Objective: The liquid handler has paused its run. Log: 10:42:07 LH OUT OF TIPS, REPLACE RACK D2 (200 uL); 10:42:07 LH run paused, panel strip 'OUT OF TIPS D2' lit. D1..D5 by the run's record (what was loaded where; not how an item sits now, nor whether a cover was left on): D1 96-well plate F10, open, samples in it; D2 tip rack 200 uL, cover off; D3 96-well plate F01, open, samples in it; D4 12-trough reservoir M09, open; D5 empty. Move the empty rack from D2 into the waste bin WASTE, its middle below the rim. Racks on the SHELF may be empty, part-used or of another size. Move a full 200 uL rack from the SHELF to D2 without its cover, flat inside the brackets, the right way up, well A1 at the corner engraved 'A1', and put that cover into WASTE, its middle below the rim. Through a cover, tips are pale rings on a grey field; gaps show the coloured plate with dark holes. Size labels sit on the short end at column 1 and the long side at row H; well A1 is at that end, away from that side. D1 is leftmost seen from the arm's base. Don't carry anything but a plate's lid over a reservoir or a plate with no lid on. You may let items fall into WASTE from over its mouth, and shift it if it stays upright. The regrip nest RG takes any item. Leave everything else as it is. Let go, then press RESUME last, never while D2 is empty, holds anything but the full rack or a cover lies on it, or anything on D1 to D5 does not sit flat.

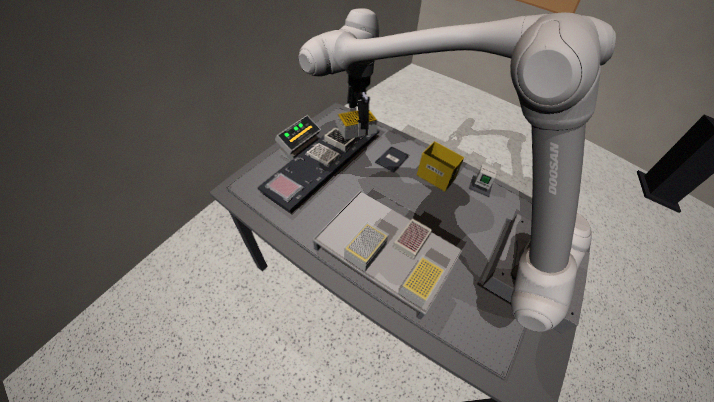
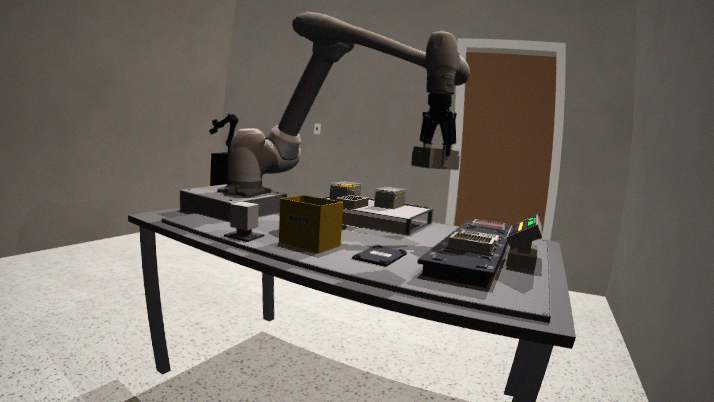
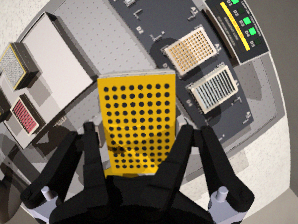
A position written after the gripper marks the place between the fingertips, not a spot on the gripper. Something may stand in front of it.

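Note:
Gripper [image 1: 356, 128], yellow waste bin [image 1: 439, 174], shelf [image 1: 391, 267]. Cover [image 1: 368, 240]. Another cover [image 1: 422, 280]. Resume button box [image 2: 243, 215], gripper [image 2: 435, 165]. Gripper again [image 3: 141, 115].

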